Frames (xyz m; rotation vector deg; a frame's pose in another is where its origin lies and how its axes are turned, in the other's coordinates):
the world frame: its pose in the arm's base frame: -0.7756 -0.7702 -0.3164 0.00 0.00 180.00
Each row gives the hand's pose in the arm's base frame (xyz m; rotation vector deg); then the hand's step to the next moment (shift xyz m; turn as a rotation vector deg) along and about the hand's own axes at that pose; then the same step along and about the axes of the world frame.
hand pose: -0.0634 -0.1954 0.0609 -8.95 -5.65 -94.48
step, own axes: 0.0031 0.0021 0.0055 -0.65 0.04 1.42
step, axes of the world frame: -0.0021 0.0024 0.0059 -0.15 -0.86 1.30
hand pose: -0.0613 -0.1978 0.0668 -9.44 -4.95 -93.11
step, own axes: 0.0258 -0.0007 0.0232 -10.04 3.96 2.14
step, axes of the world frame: 0.0008 0.0218 0.0270 -4.61 -9.99 0.33
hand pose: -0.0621 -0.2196 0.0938 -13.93 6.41 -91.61
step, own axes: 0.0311 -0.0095 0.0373 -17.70 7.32 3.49
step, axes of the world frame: 0.0017 0.0276 0.0410 -8.39 -17.57 0.24
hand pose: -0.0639 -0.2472 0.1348 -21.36 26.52 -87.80
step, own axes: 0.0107 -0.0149 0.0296 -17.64 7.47 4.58
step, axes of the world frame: -0.0020 0.0125 0.0324 -9.07 -17.45 1.10
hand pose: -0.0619 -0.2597 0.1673 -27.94 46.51 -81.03
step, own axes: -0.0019 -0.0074 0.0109 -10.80 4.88 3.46
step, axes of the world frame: -0.0032 0.0009 0.0129 -6.24 -10.61 0.87
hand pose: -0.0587 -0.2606 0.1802 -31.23 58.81 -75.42
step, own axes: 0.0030 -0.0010 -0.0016 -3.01 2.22 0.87
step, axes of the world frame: 0.0021 0.0027 -0.0008 -2.11 -3.17 -0.51
